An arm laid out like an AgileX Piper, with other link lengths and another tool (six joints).
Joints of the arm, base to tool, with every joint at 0 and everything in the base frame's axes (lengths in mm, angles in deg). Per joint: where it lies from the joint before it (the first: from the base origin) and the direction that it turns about. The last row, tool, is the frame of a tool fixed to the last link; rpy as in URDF.
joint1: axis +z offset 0 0 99.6
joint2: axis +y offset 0 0 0
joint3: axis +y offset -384.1 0 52.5
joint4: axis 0.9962 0 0.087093 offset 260.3 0 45.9
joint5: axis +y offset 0 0 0
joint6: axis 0.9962 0 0.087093 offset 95.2 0 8.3
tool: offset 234.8 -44 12.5 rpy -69.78 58.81 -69.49
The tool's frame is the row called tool.
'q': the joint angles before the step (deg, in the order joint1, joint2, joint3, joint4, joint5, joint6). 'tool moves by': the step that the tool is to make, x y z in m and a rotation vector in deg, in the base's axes. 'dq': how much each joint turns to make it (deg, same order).
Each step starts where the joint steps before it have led.
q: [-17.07, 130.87, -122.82, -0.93, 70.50, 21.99]
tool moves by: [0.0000, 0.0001, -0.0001, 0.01, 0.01, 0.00]
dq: [0.01, 0.01, 0.00, 0.00, 0.01, 0.01]
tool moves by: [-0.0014, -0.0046, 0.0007, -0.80, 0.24, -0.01]
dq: [-0.01, 0.00, 0.00, -0.85, 0.00, 0.05]
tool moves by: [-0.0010, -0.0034, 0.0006, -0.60, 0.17, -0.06]
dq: [0.00, 0.00, -0.02, -0.65, 0.00, 0.10]
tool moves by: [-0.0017, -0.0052, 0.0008, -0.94, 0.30, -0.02]
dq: [0.01, -0.01, 0.04, -1.01, -0.02, 0.09]
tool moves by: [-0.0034, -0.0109, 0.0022, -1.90, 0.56, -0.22]
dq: [-0.01, 0.02, -0.03, -2.08, 0.02, 0.34]
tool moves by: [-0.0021, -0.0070, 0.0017, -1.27, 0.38, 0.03]
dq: [0.00, -0.01, 0.01, -1.34, -0.01, 0.05]
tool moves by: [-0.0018, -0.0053, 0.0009, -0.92, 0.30, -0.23]
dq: [0.00, 0.05, -0.02, -1.05, 0.03, 0.30]
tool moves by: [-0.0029, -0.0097, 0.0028, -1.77, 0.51, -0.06]
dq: [0.01, 0.00, 0.01, -1.90, -0.01, 0.18]
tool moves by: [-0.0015, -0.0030, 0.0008, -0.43, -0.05, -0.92]
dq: [0.00, 0.00, 0.02, -0.68, -0.02, 1.01]
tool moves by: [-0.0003, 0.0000, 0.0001, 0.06, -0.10, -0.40]
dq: [-0.01, -0.01, -0.01, -0.03, 0.01, 0.41]
